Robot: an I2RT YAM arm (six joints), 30 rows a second.
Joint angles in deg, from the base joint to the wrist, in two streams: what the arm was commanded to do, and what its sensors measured. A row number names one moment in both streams.
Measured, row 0: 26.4, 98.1, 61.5, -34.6, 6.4, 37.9
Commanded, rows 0 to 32: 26.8, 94.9, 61.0, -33.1, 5.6, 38.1; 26.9, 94.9, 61.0, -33.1, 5.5, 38.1; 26.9, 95.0, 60.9, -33.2, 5.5, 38.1; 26.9, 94.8, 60.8, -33.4, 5.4, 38.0; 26.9, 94.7, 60.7, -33.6, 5.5, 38.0; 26.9, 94.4, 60.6, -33.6, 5.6, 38.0; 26.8, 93.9, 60.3, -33.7, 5.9, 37.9; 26.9, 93.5, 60.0, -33.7, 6.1, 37.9; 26.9, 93.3, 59.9, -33.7, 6.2, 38.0; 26.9, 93.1, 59.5, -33.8, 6.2, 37.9; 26.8, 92.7, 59.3, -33.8, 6.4, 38.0; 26.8, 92.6, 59.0, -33.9, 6.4, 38.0; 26.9, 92.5, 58.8, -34.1, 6.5, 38.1; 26.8, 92.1, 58.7, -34.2, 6.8, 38.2; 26.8, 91.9, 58.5, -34.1, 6.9, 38.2; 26.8, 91.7, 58.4, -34.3, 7.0, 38.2; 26.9, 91.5, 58.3, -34.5, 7.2, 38.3; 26.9, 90.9, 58.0, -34.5, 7.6, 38.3; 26.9, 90.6, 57.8, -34.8, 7.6, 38.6; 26.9, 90.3, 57.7, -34.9, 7.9, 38.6; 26.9, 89.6, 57.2, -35.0, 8.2, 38.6; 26.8, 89.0, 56.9, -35.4, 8.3, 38.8; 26.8, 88.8, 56.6, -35.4, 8.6, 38.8; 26.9, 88.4, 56.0, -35.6, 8.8, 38.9; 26.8, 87.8, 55.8, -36.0, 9.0, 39.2; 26.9, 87.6, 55.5, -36.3, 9.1, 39.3; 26.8, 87.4, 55.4, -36.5, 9.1, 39.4; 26.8, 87.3, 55.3, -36.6, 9.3, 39.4; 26.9, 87.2, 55.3, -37.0, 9.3, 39.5; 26.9, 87.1, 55.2, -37.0, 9.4, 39.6; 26.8, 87.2, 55.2, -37.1, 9.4, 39.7; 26.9, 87.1, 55.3, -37.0, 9.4, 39.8; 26.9, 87.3, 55.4, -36.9, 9.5, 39.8
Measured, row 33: 26.6, 89.1, 55.5, -36.1, 8.0, 38.7
